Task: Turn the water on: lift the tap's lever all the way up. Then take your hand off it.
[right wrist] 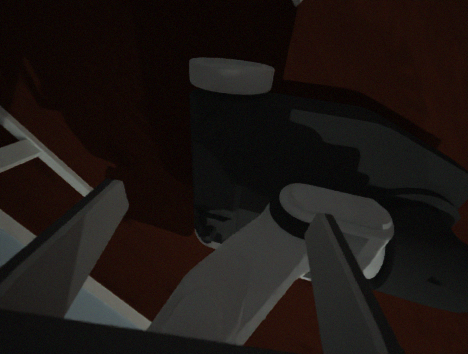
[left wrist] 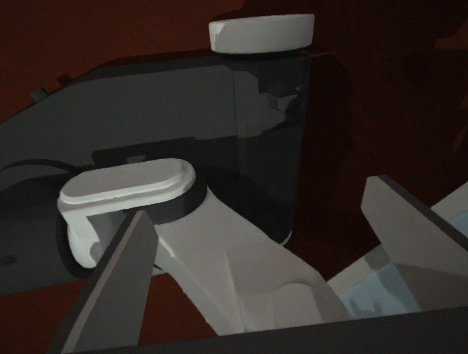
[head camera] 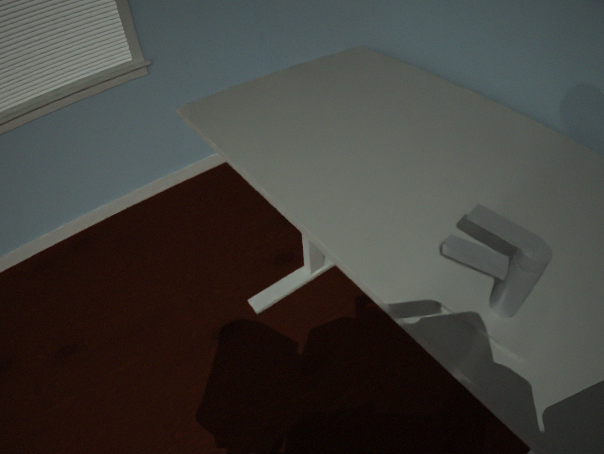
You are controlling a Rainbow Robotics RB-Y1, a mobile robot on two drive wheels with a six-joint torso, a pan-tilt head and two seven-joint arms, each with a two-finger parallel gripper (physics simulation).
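Frame: origin at the robot's base, x left, y back, z up, level; centimetres.
Seen in the pictures: left gripper, fingertip midpoint: [left wrist: 255, 208]; right gripper, fingertip midpoint: [right wrist: 218, 208].
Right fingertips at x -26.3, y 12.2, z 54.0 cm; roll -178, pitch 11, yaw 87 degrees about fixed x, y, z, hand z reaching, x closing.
Note:
Pixels of each thing's middle, then the offset from my right fingertips to it. "spot": a spot on its surface instead. Level surfaces: height alone.
- grey tap at a spot on its surface: [head camera: 517, 282] spot: dx +4.1, dy -31.7, dz +50.2 cm
- spout at the middle of its body: [head camera: 478, 256] dx +8.3, dy -37.8, dz +48.1 cm
- white table at its surface level: dz +41.1 cm
A grey tap [head camera: 517, 282] stands upright on the white table at the right of the head view. Its flat lever [head camera: 505, 225] sits on top and points toward the upper left, roughly in line with the spout [head camera: 475, 255] below it, with a gap between them. My left gripper [left wrist: 255, 208] is open, with nothing between its fingers. My right gripper [right wrist: 218, 208] is open and empty too. Neither gripper shows in the head view, and the tap does not show in either wrist view, so both hands appear away from the lever.
The white table [head camera: 350, 130] runs along the blue wall [head camera: 280, 30]. Its near edge slants down to the lower right, and a table leg with a foot [head camera: 282, 292] stands under it. My shadow falls on the floor and the table's near part. A window is at the upper left.

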